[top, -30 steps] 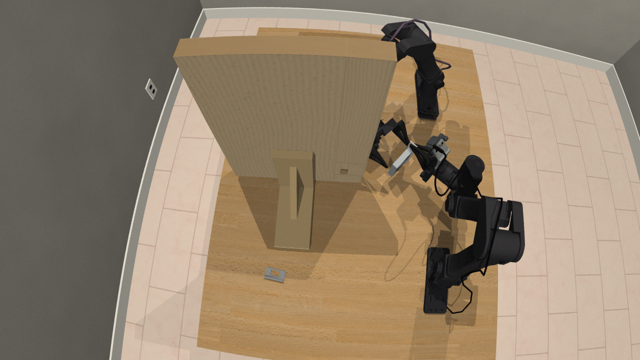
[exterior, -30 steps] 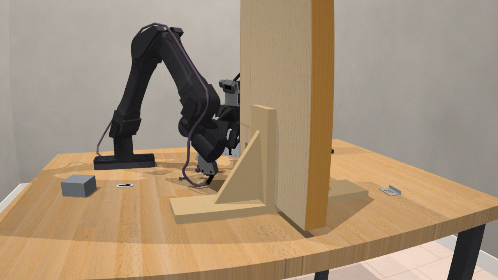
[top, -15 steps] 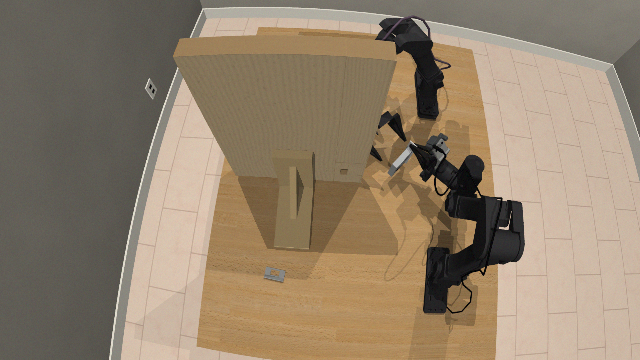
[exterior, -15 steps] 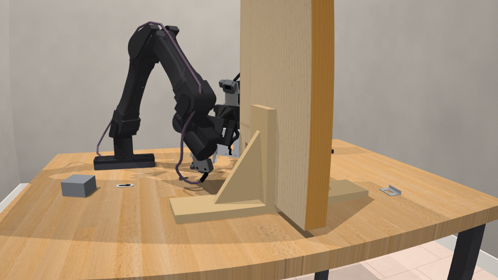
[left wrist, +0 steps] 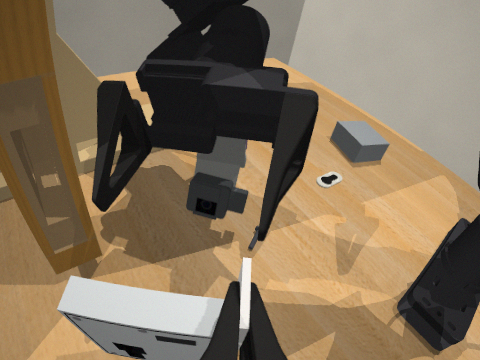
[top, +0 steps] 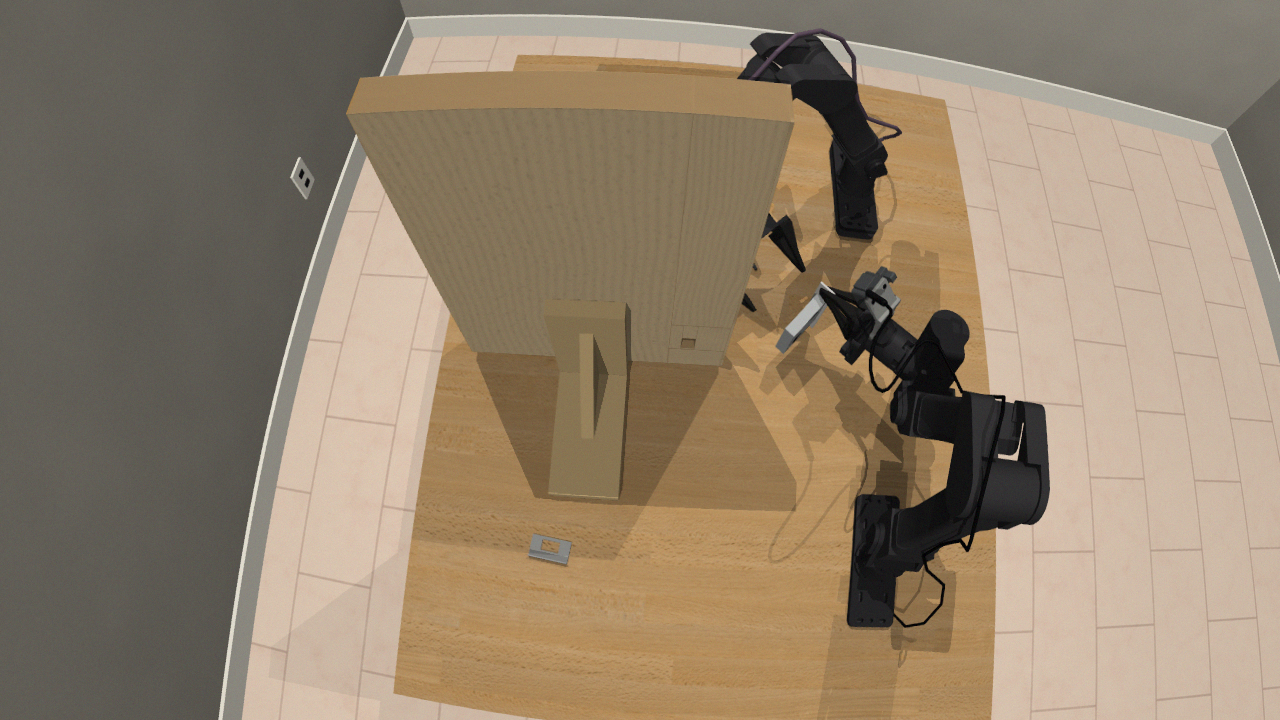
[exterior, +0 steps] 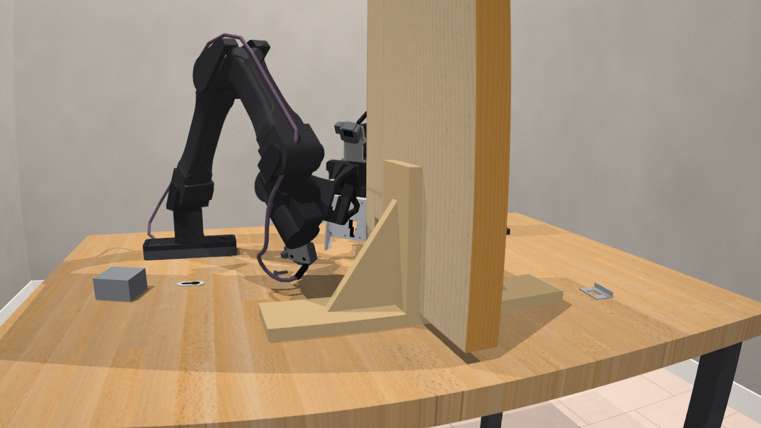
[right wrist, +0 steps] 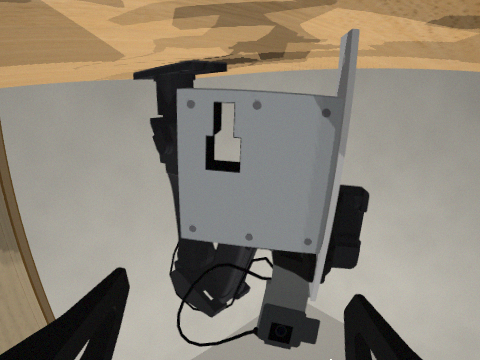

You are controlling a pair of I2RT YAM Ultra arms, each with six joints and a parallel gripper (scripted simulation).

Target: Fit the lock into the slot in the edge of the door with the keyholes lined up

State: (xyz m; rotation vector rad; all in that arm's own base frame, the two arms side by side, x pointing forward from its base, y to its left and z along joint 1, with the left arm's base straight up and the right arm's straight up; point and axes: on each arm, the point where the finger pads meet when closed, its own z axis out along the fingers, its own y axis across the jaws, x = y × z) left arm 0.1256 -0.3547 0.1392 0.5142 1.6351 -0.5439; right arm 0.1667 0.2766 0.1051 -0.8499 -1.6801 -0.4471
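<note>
My right gripper is now 4 cm to the right of the silver lock, 4 cm past it and 4 cm above it. From my right hand the other things lie so: grey block (39 cm to the right, 11 cm below, 6 cm ahead); then keyhole cover (27 cm to the right, 12 cm below, 4 cm ahead); then bolt (12 cm below, 11 cm to the right, 2 cm ahead).
The silver lock lies 20 mm ahead of my left hand, 20 mm to the left of it and 60 mm below it. Round my left hand: grey block (130 mm ahead, 410 mm to the right, 120 mm below); then keyhole cover (110 mm ahead, 280 mm to the right, 140 mm below); then bolt (90 mm ahead, 120 mm to the right, 140 mm below).
</note>
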